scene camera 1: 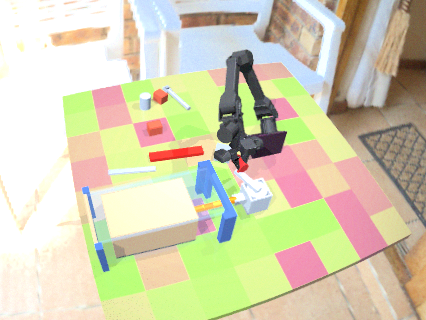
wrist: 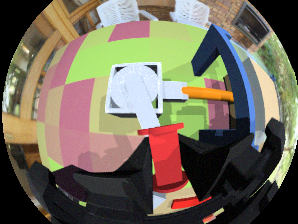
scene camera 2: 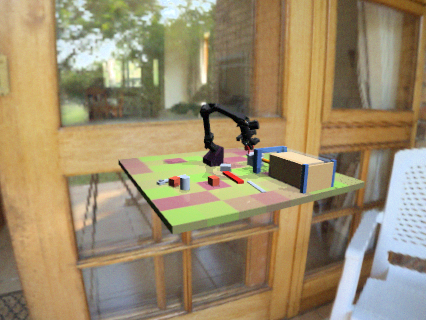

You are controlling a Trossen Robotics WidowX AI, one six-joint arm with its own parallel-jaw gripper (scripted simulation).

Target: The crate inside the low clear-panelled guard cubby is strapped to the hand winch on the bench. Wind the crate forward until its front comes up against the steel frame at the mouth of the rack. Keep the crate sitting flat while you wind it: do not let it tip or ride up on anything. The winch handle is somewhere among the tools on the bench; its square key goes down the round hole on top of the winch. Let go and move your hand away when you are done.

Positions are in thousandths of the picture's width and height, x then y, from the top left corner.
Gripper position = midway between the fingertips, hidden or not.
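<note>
Scene camera 1 shows me my gripper (scene camera 1: 567, 530). In the wrist view I see the gripper (wrist: 539, 618) again, and there I also find a grey winch (wrist: 398, 462) and a red grip (wrist: 559, 699).
</note>
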